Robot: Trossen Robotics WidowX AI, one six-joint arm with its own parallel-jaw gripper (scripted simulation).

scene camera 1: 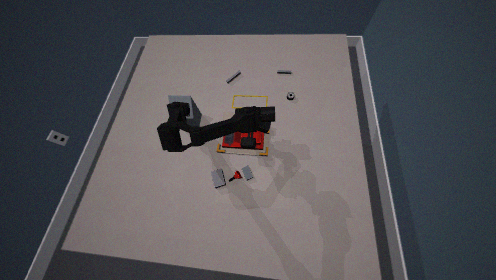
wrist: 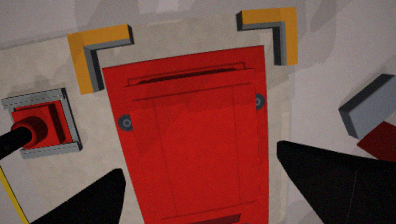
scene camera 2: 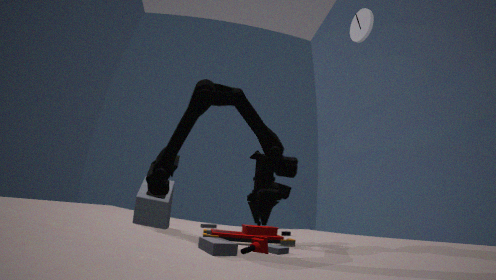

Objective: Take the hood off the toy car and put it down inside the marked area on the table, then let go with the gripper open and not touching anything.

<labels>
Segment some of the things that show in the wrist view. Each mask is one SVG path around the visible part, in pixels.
The gripper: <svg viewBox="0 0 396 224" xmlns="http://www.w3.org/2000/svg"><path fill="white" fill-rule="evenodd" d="M122 168L113 169L113 171L108 172L105 176L100 177L93 184L90 184L87 188L84 188L75 196L30 224L119 224L126 187L126 179ZM277 142L277 158L282 164L284 171L286 171L290 177L289 179L292 180L295 187L299 189L299 192L308 201L308 204L311 205L311 208L314 209L314 212L318 214L317 216L320 217L323 224L396 224L396 162L365 158L357 155L353 156L285 140Z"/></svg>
A red hood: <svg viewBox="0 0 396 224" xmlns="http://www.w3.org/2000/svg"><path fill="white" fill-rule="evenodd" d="M254 68L240 70L219 68L156 77L124 87L133 132L158 224L190 224L260 209Z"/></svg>
</labels>
